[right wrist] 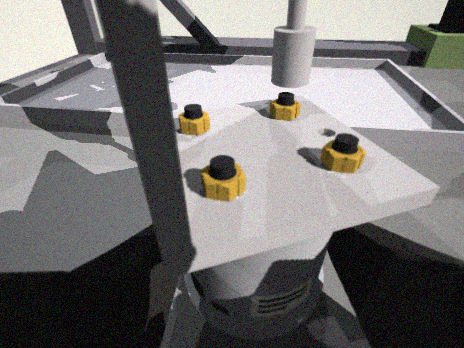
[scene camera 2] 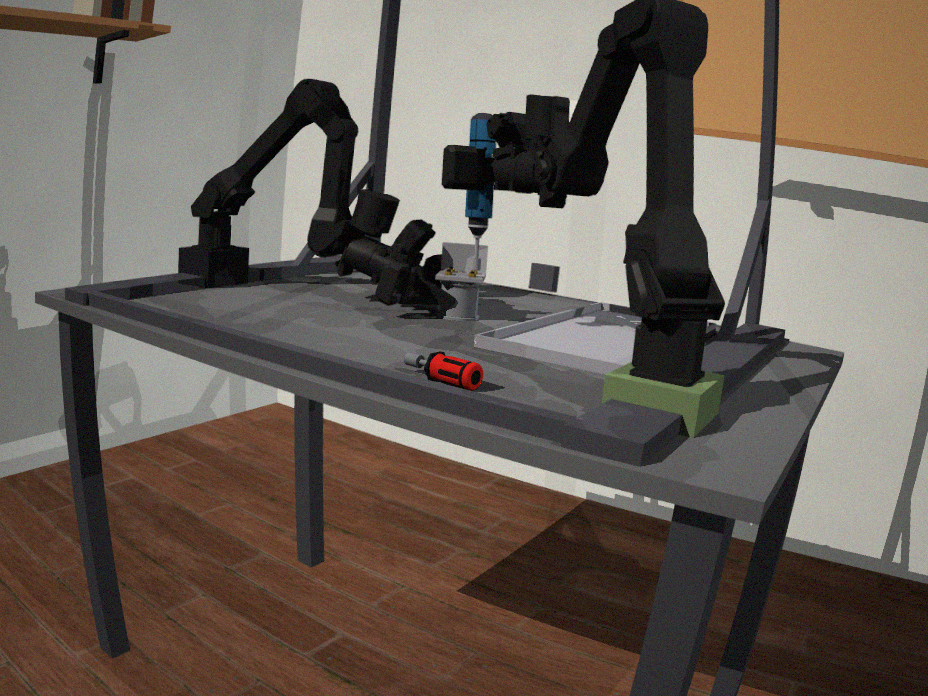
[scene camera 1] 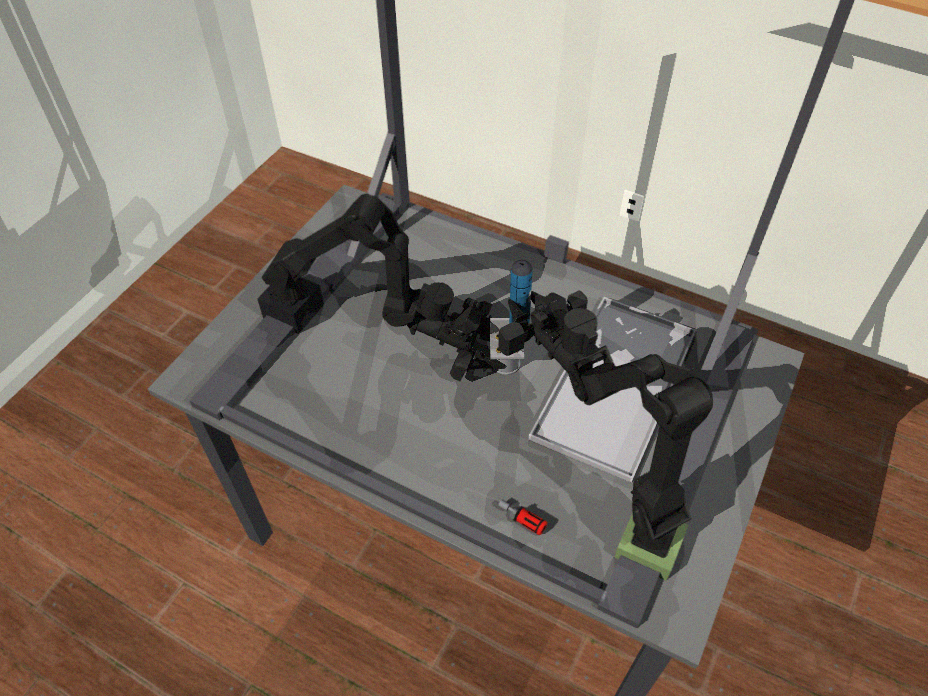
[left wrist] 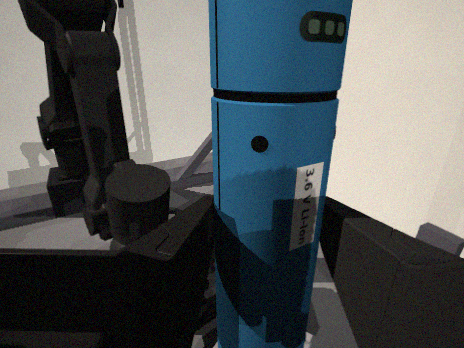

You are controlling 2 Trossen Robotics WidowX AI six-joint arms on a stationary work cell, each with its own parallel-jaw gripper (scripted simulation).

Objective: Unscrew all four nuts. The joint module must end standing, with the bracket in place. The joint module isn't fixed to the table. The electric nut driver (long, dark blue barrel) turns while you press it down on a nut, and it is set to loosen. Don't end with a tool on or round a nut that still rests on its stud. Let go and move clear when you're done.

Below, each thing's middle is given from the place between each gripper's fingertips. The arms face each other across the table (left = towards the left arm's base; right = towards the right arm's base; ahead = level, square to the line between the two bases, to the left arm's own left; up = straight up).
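Counting from my right hand, I see the joint module (right wrist: 275, 291) 3 cm to the left and 1 cm behind, and the white L-shaped bracket (right wrist: 290, 195) 3 cm to the left, 1 cm behind and 4 cm above. The shallow white tray (scene camera 1: 612, 432) is 25 cm to the left of my right hand, 11 cm behind it and 3 cm below it. The red-handled tool (scene camera 2: 468, 375) is 27 cm to the left of my right hand, 27 cm ahead of it and 2 cm below it.
As for the white L-shaped bracket, my left gripper (scene camera 2: 478, 171) is 5 cm to the left of it, 1 cm past it and 15 cm above it. Counted from my left hand, the joint module is 5 cm to the right, 1 cm behind and 19 cm below; the shallow white tray is 17 cm to the left, 11 cm behind and 22 cm below. The red-handled tool is 19 cm to the left of my left hand, 27 cm ahead of it and 21 cm below it.
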